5 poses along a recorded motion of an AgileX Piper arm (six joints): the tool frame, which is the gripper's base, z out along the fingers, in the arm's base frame.
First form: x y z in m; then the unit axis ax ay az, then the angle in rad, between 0 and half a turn.
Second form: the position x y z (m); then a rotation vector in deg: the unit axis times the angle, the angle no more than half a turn. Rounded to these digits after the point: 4 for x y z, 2 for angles.
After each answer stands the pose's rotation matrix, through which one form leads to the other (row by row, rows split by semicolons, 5 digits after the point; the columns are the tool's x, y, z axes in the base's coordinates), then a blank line. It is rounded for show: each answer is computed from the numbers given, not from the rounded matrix.
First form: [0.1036, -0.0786, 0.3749, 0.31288, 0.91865, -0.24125, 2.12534]
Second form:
[0.1036, -0.0786, 0.3749, 38.10, 111.87, -29.38]
-0.37712 0.64386 0.66575; 0.23367 0.76171 -0.60431; -0.89620 -0.07233 -0.43771

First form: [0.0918, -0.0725, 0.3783, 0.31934, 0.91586, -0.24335, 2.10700]
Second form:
[0.0918, -0.0725, 0.3783, 38.55, 110.56, -29.38]
-0.35680 0.65109 0.66991; 0.23269 0.75645 -0.61126; -0.90474 -0.06221 -0.42140

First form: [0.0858, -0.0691, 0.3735, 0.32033, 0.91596, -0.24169, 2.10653]
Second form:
[0.0858, -0.0691, 0.3735, 38.66, 110.55, -29.17]
-0.35548 0.65101 0.67068; 0.23536 0.75678 -0.60983; -0.90457 -0.05893 -0.42224

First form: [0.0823, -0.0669, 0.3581, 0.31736, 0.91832, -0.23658, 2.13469]
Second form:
[0.0823, -0.0669, 0.3581, 38.82, 112.32, -28.94]
-0.37993 0.64716 0.66094; 0.24725 0.75957 -0.60160; -0.89136 -0.06515 -0.44860

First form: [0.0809, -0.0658, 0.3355, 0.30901, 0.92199, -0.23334, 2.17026]
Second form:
[0.0809, -0.0658, 0.3355, 38.42, 114.65, -29.02]
-0.41484 0.63830 0.64844; 0.25299 0.76547 -0.59165; -0.87402 -0.08139 -0.47903

